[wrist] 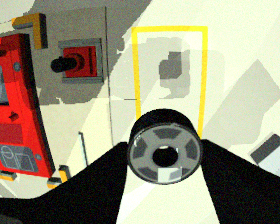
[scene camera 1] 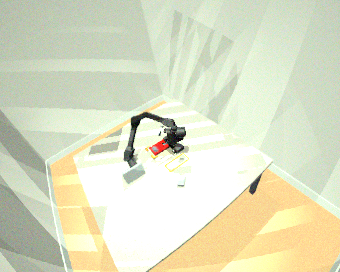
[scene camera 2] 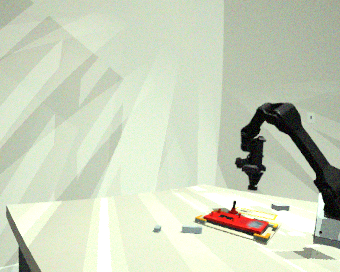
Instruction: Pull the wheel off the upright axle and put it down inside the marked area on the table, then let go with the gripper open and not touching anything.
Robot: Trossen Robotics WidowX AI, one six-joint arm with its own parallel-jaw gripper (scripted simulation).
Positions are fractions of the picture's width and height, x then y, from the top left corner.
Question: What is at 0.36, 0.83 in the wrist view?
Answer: My gripper.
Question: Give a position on a wheel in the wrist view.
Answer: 0.57, 0.57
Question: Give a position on a red base plate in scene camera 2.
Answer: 0.73, 0.83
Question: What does my gripper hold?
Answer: A wheel.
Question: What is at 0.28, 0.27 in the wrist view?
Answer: An upright axle.
